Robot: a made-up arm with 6 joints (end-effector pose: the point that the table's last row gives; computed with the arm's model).
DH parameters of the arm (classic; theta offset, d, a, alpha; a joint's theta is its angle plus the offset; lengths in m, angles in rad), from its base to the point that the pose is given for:
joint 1: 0 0.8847 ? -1.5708
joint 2: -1.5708 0 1.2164 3.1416
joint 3: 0 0 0.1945 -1.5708
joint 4: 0 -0.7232 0 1.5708
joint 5: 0 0 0 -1.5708
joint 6: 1.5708 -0.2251 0 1.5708
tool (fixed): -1.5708 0 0 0
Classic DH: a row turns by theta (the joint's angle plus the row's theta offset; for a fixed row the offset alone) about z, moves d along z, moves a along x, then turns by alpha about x.
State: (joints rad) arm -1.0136 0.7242 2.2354 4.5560 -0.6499 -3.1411
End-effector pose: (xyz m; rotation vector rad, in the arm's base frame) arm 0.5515 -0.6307 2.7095 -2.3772 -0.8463 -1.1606
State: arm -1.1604 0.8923 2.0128 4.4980 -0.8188 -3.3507
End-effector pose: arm 0.6678 -1.1322 2.5376 -2.1016 -0.5788 -0.7518
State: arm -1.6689 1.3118 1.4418 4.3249 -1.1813 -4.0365
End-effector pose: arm -0.0163 -2.1335 1.5720 -0.7259 -0.2364 -0.5771
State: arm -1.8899 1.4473 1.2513 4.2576 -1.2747 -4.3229
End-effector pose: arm -0.5127 -2.1684 1.1645 -0.1780 -0.3297 -0.7244
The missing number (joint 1, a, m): 0.1826
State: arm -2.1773 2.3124 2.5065 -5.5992 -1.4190 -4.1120
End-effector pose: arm -1.1520 -1.4139 0.2307 0.1196 2.3228 0.0840
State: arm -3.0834 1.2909 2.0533 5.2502 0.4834 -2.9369
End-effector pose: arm -1.8495 -0.0177 2.0373 0.0928 -1.8184 1.0378
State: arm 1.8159 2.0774 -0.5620 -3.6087 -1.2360 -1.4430
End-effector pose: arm -0.0849 0.7338 -0.4261 -2.6059 -0.4007 1.6918
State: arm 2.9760 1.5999 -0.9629 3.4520 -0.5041 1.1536
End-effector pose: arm -0.7858 0.0976 0.0964 -1.2606 1.0717 0.5228
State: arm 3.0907 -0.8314 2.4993 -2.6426 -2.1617 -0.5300
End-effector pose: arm 1.2297 -0.1522 1.2397 -0.0335 2.0630 -1.1284
